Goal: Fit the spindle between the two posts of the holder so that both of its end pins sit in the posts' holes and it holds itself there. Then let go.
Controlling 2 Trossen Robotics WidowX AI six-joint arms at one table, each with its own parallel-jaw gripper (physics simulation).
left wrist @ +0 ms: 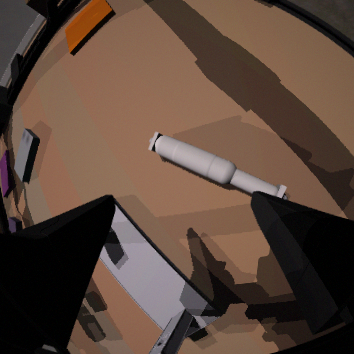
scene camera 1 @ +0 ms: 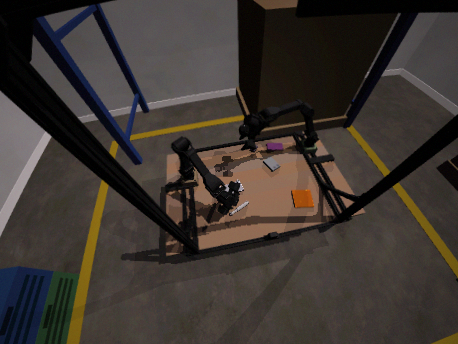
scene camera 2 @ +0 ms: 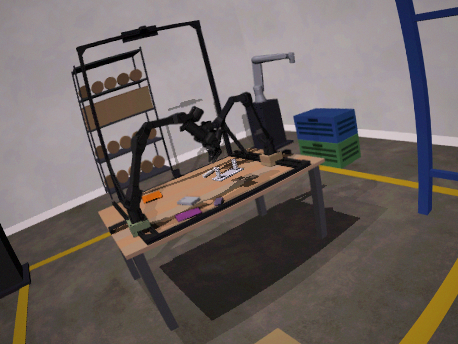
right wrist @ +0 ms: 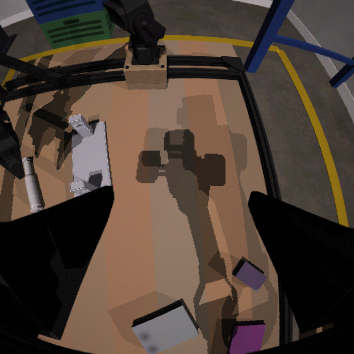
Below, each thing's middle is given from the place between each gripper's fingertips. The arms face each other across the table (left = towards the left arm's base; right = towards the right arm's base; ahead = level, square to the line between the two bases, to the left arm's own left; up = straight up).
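Relative to the grey spindle [left wrist: 194,158], my left hand is 6 cm above it, 1 cm to the left of it and 2 cm past it.
Right hand: 22 cm above the spindle, 11 cm to the right of it, 30 cm past it.
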